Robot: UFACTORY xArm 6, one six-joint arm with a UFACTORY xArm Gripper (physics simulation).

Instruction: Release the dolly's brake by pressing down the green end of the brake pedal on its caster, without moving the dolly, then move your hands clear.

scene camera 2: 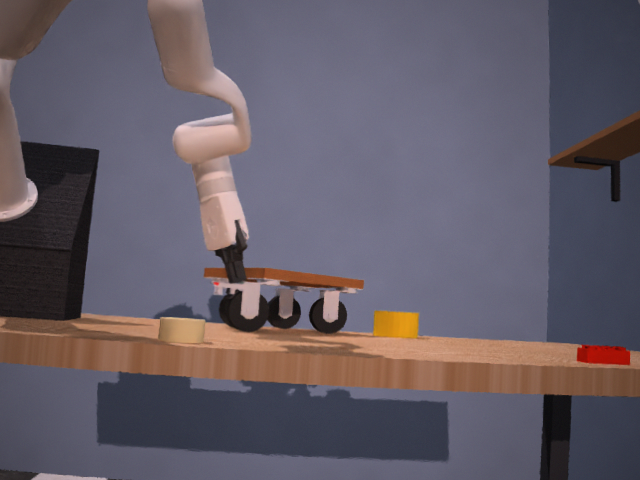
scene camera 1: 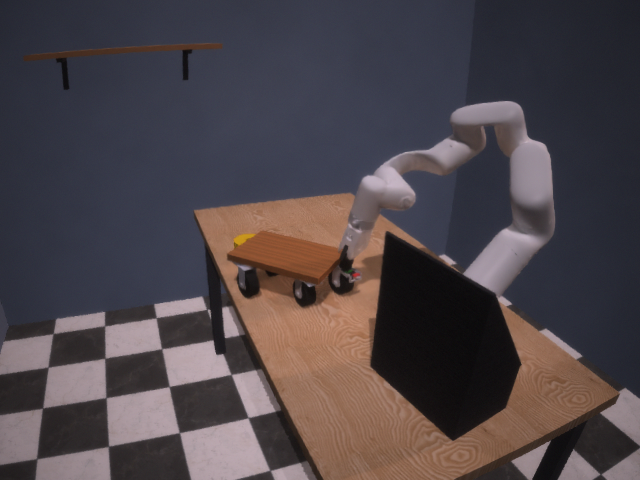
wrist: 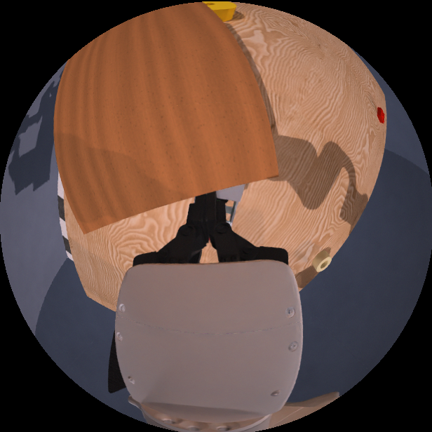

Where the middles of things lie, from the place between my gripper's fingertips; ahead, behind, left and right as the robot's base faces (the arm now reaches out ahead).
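Scene:
The caster (scene camera 2: 251, 290) is 20 mm ahead of my hand and 50 mm below it. There's a dolly (scene camera 2: 328, 315) too, 130 mm to the left of my hand, 100 mm ahead of it and 40 mm below. The yellow cylinder (scene camera 2: 387, 324) sits 370 mm ahead of my hand and 180 mm to the left of it, 70 mm below, and as for the beige ring (scene camera 2: 180, 330), that's 380 mm to the right of my hand, 60 mm behind it and 80 mm below.

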